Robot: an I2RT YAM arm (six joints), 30 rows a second.
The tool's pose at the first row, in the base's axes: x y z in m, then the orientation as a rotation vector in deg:
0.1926, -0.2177, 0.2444, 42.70, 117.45, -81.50
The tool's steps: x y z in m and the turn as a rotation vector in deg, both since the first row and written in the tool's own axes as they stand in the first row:
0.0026, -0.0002, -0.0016, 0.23, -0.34, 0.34
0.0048, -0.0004, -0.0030, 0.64, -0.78, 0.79
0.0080, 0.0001, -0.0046, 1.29, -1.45, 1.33
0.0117, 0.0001, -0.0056, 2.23, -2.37, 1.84
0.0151, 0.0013, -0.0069, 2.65, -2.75, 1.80
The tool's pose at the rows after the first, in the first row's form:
0.1904, -0.2159, 0.2432, 42.82, 116.84, -81.60
0.1886, -0.2143, 0.2422, 43.02, 115.98, -81.86
0.1865, -0.2122, 0.2402, 43.21, 114.76, -82.34
0.1838, -0.2107, 0.2379, 43.27, 113.19, -83.17
0.1821, -0.2087, 0.2352, 43.07, 112.69, -83.69

